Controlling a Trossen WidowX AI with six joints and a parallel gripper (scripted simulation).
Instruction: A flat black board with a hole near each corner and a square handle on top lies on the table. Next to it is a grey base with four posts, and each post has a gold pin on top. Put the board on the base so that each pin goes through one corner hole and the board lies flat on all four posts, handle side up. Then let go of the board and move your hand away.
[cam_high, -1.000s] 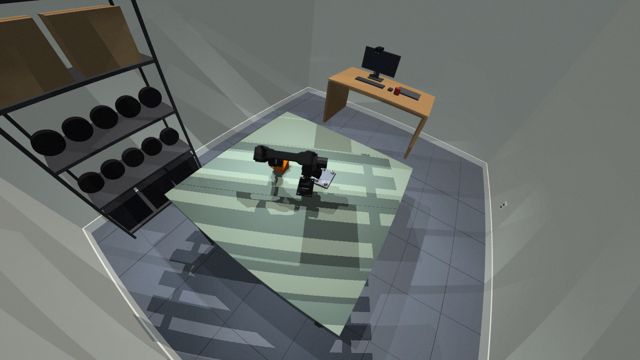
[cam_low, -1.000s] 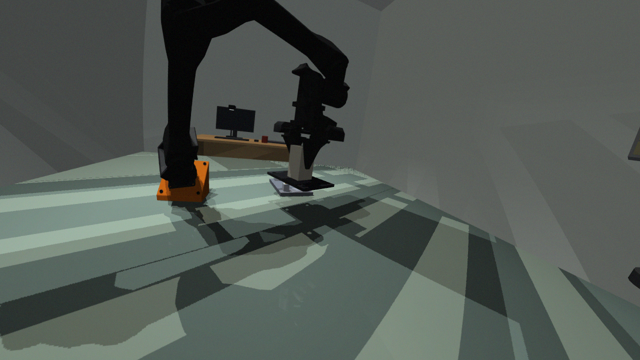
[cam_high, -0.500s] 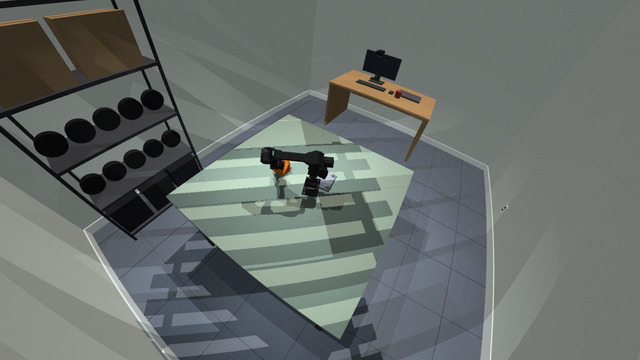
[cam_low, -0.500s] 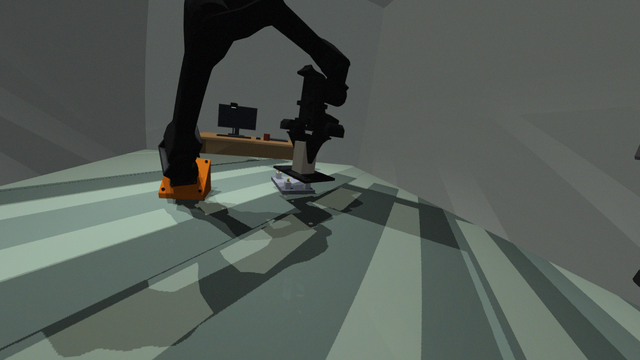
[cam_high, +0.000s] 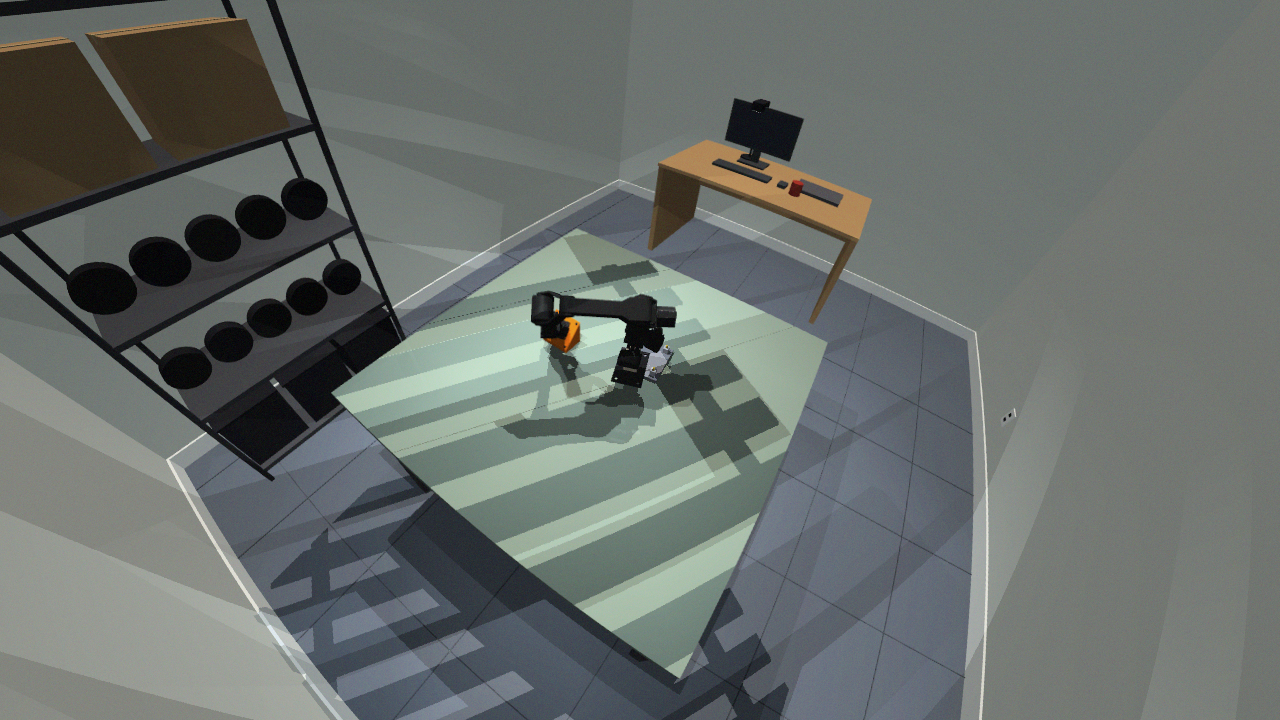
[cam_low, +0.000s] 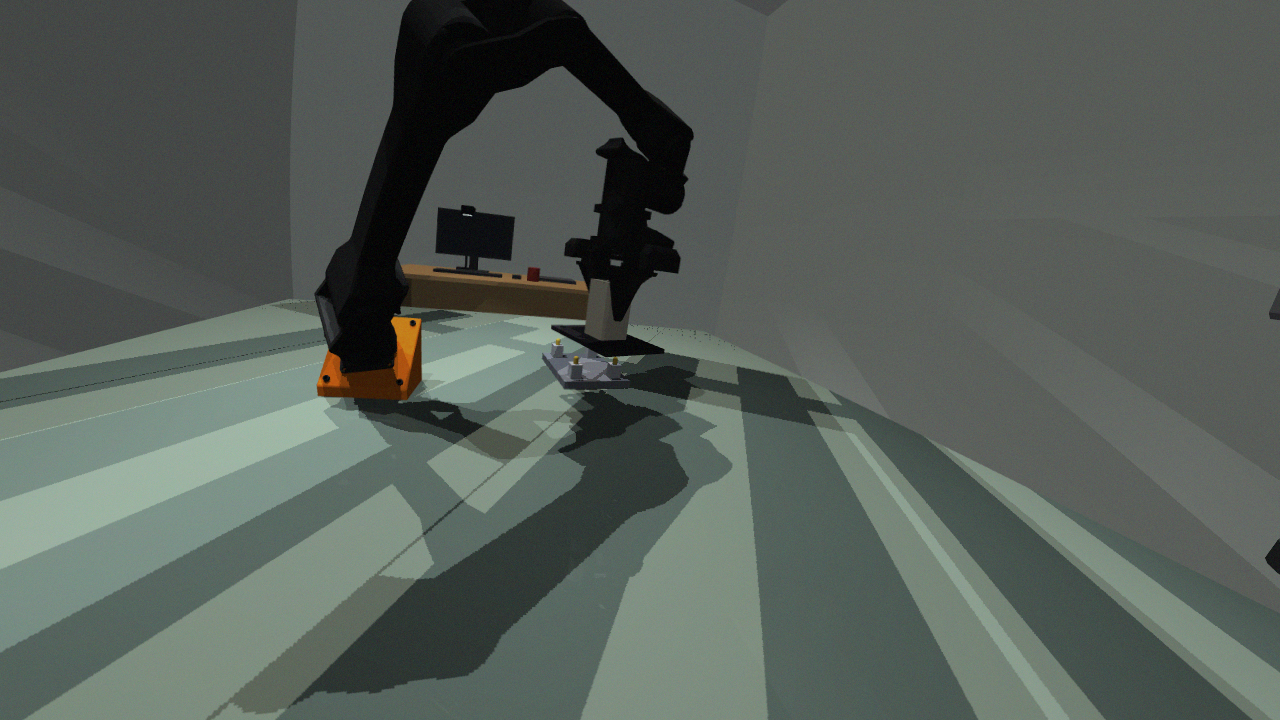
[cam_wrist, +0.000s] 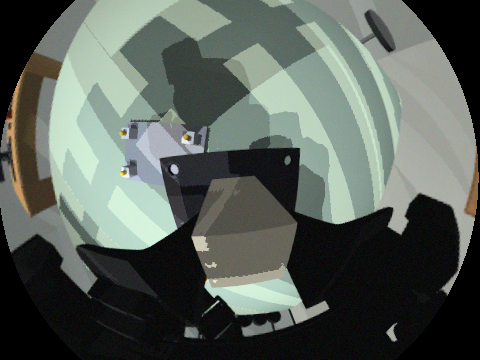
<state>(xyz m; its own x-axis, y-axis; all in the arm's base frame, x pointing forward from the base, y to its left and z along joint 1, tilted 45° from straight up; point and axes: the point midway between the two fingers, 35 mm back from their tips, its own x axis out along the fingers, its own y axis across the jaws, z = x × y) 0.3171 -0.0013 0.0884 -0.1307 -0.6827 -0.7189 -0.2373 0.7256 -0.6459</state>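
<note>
The grey base is 130 mm to the left of my gripper tip, 120 mm below it and 20 mm ahead of it. The rest, counted from my gripper tip: black board 10 mm below.
</note>
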